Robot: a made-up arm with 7 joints. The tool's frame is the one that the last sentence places.
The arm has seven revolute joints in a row. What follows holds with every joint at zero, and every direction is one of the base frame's. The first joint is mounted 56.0 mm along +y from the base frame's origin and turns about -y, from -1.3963 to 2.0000 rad. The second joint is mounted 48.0 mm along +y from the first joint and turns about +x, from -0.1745 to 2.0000 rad. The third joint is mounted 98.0 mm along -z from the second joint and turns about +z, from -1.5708 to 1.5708 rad. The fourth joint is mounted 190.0 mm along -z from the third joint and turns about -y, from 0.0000 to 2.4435 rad. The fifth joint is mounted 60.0 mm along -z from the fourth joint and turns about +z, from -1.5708 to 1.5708 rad. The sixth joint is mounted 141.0 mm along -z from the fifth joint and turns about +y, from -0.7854 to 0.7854 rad. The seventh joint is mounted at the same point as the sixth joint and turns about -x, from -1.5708 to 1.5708 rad. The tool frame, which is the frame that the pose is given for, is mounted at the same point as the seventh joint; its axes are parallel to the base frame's.
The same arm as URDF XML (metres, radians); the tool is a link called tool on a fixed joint. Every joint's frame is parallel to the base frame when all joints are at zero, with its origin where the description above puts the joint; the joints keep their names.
<robot name="arm">
<joint name="joint 1" type="revolute"><parent link="base_link"/><child link="link1"/><origin xyz="0 0.056 0" rpy="0 0 0"/><axis xyz="0 -1 0"/><limit lower="-1.3963" upper="2"/></joint>
<joint name="joint 2" type="revolute"><parent link="link1"/><child link="link2"/><origin xyz="0 0.048 0" rpy="0 0 0"/><axis xyz="1 0 0"/><limit lower="-0.1745" upper="2"/></joint>
<joint name="joint 3" type="revolute"><parent link="link2"/><child link="link3"/><origin xyz="0 0 -0.098" rpy="0 0 0"/><axis xyz="0 0 1"/><limit lower="-1.5708" upper="1.5708"/></joint>
<joint name="joint 4" type="revolute"><parent link="link3"/><child link="link4"/><origin xyz="0 0 -0.19" rpy="0 0 0"/><axis xyz="0 -1 0"/><limit lower="0" upper="2.4435"/></joint>
<joint name="joint 5" type="revolute"><parent link="link4"/><child link="link5"/><origin xyz="0 0 -0.06" rpy="0 0 0"/><axis xyz="0 0 1"/><limit lower="-1.5708" upper="1.5708"/></joint>
<joint name="joint 6" type="revolute"><parent link="link5"/><child link="link6"/><origin xyz="0 0 -0.141" rpy="0 0 0"/><axis xyz="0 1 0"/><limit lower="-0.7854" upper="0.7854"/></joint>
<joint name="joint 7" type="revolute"><parent link="link6"/><child link="link7"/><origin xyz="0 0 0" rpy="0 0 0"/><axis xyz="-1 0 0"/><limit lower="-1.5708" upper="1.5708"/></joint>
<joint name="tool_fixed" type="fixed"><parent link="link7"/><child link="tool"/><origin xyz="0 0 0" rpy="0 0 0"/></joint>
<link name="base_link"/>
<link name="link1"/>
<link name="link2"/>
<link name="link3"/>
<link name="link4"/>
<link name="link5"/>
<link name="link6"/>
<link name="link7"/>
<link name="tool"/>
</robot>

